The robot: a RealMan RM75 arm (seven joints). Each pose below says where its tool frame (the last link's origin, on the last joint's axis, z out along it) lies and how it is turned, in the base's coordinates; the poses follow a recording.
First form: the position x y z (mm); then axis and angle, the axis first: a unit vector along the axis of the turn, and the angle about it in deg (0 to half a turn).
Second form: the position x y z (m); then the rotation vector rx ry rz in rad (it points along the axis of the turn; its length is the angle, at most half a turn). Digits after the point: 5 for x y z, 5 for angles.
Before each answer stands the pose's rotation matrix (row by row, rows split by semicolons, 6 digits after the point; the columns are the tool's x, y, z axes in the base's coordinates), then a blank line. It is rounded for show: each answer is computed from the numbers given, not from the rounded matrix.
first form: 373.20 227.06 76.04 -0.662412 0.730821 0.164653 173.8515
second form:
-0.119192 -0.983060 -0.139234; -0.947790 0.070879 0.310920; -0.295784 0.169024 -0.940182

0.37320 0.22706 0.07604 -2.00994 2.21752 0.49960
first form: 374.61 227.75 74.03 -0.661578 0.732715 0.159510 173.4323
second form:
-0.120939 -0.984559 -0.126558; -0.948071 0.076782 0.308653; -0.294170 0.157314 -0.942718

0.37461 0.22775 0.07403 -2.00257 2.21790 0.48283
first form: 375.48 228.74 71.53 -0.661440 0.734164 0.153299 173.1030
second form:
-0.120924 -0.986106 -0.113900; -0.949288 0.081329 0.303708; -0.290224 0.144850 -0.945933

0.37548 0.22874 0.07153 -1.99835 2.21807 0.46315
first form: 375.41 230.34 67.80 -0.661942 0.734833 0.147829 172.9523
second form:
-0.119421 -0.987296 -0.104808; -0.951020 0.083435 0.297656; -0.285130 0.135221 -0.948903

0.37541 0.23034 0.06780 -1.99813 2.21816 0.44623
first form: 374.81 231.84 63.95 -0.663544 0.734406 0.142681 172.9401
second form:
-0.115176 -0.988463 -0.098369; -0.953390 0.082196 0.290331; -0.278896 0.127223 -0.951857

0.37481 0.23184 0.06395 -2.00282 2.21671 0.43066
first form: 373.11 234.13 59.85 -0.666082 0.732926 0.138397 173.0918
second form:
-0.108630 -0.989480 -0.095543; -0.956188 0.077722 0.282249; -0.271854 0.122018 -0.954572

0.37311 0.23413 0.05985 -2.01225 2.21419 0.41810
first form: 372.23 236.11 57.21 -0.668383 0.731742 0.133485 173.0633
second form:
-0.102479 -0.990709 -0.089411; -0.958466 0.074293 0.275361; -0.266160 0.113916 -0.957174

0.37223 0.23611 0.05721 -2.01887 2.21024 0.40319
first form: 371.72 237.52 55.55 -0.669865 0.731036 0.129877 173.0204
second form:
-0.098477 -0.991543 -0.084523; -0.959979 0.072277 0.270585; -0.262188 0.107787 -0.958978

0.37172 0.23752 0.05555 -2.02284 2.20756 0.39220
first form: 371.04 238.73 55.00 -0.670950 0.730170 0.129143 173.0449
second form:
-0.095606 -0.991848 -0.084242; -0.960572 0.069732 0.269145; -0.261077 0.106652 -0.959408

0.37104 0.23873 0.05500 -2.02641 2.20526 0.39004
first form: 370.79 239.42 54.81 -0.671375 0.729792 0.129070 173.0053
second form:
-0.094423 -0.992000 -0.083792; -0.960564 0.068672 0.269446; -0.261536 0.105929 -0.959363

0.37079 0.23942 0.05481 -2.02723 2.20362 0.38973
